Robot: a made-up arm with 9 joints. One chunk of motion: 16 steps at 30 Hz.
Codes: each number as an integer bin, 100 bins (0 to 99) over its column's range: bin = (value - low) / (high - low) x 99, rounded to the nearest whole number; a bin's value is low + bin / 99 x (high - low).
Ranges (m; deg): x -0.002..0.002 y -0.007..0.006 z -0.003..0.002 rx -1.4..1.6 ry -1.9..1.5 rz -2..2
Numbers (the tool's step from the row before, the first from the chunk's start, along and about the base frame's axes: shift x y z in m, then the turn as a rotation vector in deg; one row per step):
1: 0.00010 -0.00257 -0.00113 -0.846 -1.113 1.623
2: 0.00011 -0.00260 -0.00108 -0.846 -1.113 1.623
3: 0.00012 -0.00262 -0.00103 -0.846 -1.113 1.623
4: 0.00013 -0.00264 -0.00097 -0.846 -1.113 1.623
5: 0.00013 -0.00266 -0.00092 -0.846 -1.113 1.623
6: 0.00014 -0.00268 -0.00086 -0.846 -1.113 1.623
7: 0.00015 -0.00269 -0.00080 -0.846 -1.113 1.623
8: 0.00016 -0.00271 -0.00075 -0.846 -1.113 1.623
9: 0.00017 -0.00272 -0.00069 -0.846 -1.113 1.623
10: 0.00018 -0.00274 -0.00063 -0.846 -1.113 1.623
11: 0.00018 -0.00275 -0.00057 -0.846 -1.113 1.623
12: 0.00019 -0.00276 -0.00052 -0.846 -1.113 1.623
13: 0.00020 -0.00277 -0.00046 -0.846 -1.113 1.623
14: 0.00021 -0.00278 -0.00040 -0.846 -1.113 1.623
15: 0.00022 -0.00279 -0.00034 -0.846 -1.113 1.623
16: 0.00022 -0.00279 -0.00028 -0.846 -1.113 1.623
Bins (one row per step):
1: 52 34 37 18 23 90
2: 52 34 38 18 23 90
3: 52 33 39 18 23 90
4: 53 33 40 18 23 90
5: 53 33 41 18 23 90
6: 53 33 42 18 23 90
7: 53 33 44 18 23 90
8: 53 33 45 18 23 90
9: 54 33 46 18 23 90
10: 54 32 47 18 23 90
11: 54 32 48 18 23 90
12: 54 32 49 18 23 90
13: 54 32 50 18 23 90
14: 55 32 51 18 23 90
15: 55 32 53 18 23 90
16: 55 32 54 18 23 90

